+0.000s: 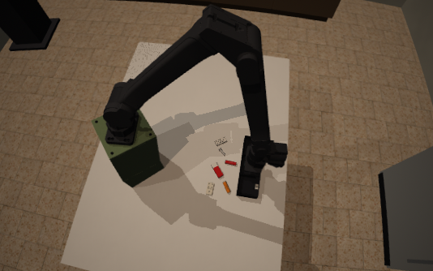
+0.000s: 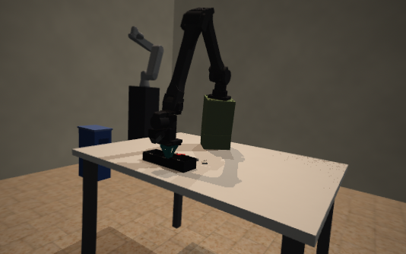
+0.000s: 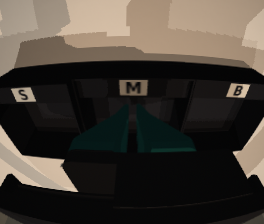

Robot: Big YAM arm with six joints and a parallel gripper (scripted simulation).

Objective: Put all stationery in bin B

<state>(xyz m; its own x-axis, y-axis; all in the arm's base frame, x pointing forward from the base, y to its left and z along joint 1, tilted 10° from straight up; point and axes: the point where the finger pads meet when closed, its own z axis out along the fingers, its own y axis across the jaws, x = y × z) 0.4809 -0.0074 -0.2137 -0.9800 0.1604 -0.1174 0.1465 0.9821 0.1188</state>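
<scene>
The row of bins is right at my hand. The rest, counted from my hand: red block 14 cm behind, 2 cm below, 1 cm to the right; then metal clip 12 cm behind, 7 cm to the left, 2 cm below; then orange stick 10 cm behind, 9 cm to the right, 2 cm below.
</scene>
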